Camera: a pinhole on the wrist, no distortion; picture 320 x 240 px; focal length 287.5 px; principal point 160.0 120.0 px. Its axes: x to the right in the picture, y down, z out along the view. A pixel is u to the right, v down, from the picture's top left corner.
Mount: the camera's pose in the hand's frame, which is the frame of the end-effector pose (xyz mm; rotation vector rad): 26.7 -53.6 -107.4 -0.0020 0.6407 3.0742
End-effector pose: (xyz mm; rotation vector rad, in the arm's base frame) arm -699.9 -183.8 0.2 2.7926 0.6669 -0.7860
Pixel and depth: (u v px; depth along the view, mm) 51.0 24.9 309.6
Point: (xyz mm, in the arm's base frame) -576.5 -312.1 -185.0
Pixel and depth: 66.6 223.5 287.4
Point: -714.3 -162.7 -231.8
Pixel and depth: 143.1 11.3 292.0
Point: -643.8 -344.6 -115.5
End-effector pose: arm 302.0 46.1 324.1 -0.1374 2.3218 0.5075
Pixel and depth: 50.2 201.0 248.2
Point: 316.1 94.1 138.4
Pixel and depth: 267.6 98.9 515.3
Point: 603.7 348.4 273.6
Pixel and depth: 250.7 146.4 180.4
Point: 365.1 73.3 304.6
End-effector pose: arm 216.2 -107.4 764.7 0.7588 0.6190 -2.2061
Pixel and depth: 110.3 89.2 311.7
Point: 191.4 -311.2 808.0
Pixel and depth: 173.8 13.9 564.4
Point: 380.1 -538.4 925.3
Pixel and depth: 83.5 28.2 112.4
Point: 208.0 -137.6 708.5
